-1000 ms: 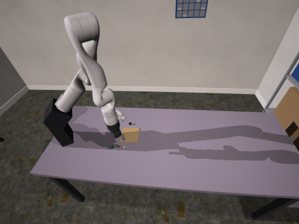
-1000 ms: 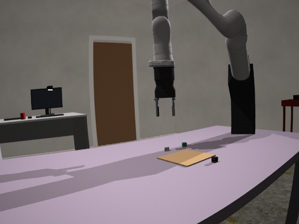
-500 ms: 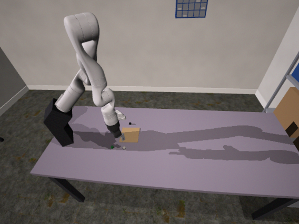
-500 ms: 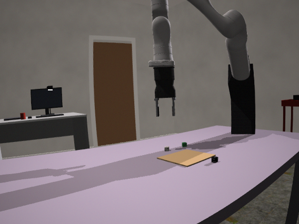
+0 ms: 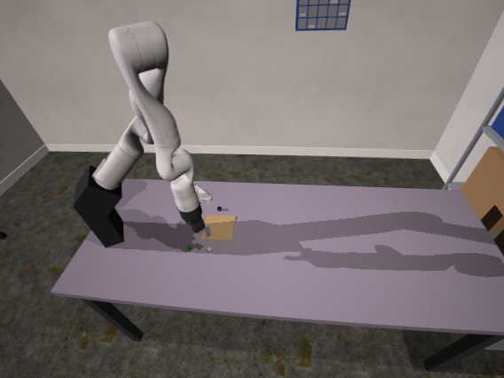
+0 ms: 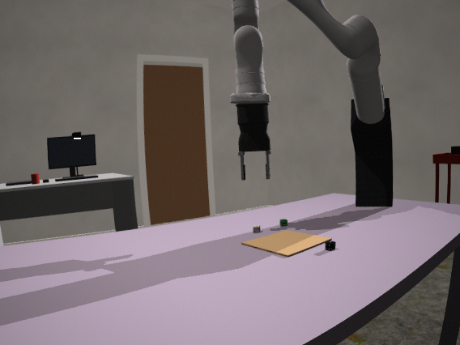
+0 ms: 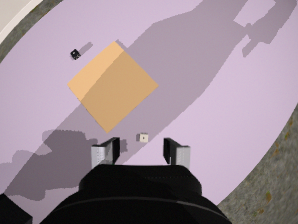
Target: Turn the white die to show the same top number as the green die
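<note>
Now: the white die 140 mm below my hand. Round my hand: tan mat 150 mm below, 120 mm to the left, 20 mm behind; green die 140 mm below, 80 mm behind, 30 mm to the right; black die 220 mm to the left, 140 mm below, 70 mm behind.
</note>
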